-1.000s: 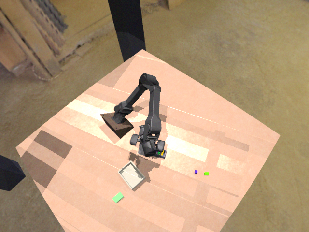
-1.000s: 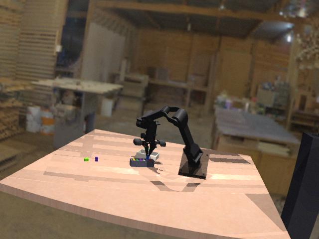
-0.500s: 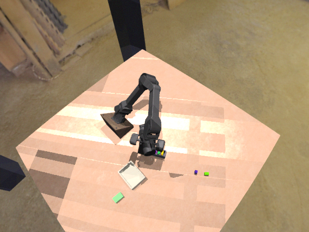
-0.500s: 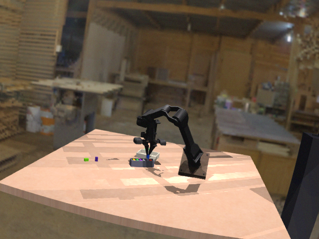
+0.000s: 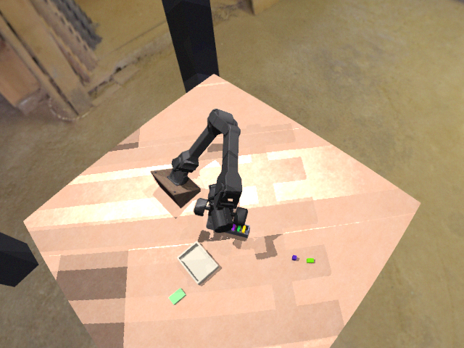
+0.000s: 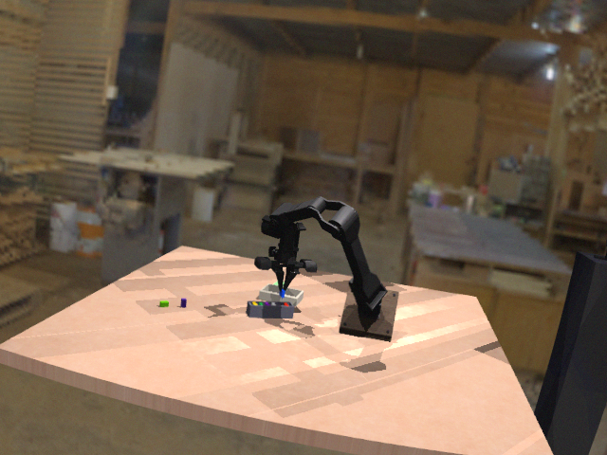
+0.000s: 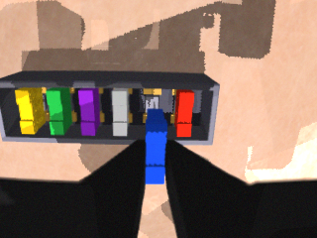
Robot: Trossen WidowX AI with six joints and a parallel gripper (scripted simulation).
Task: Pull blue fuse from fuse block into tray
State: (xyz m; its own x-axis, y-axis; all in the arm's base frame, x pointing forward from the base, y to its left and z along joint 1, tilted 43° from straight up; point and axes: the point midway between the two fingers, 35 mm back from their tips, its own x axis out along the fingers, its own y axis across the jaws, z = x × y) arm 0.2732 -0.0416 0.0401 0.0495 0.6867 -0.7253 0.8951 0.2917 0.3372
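The white tray is 18 cm to the right of my gripper tip, 8 cm below it and 2 cm ahead of it. From my gripper tip the other things lie so: blue fuse (1 cm below); red fuse (6 cm below, 2 cm behind, 1 cm to the right); white fuse (6 cm below, 2 cm ahead, 1 cm to the left).
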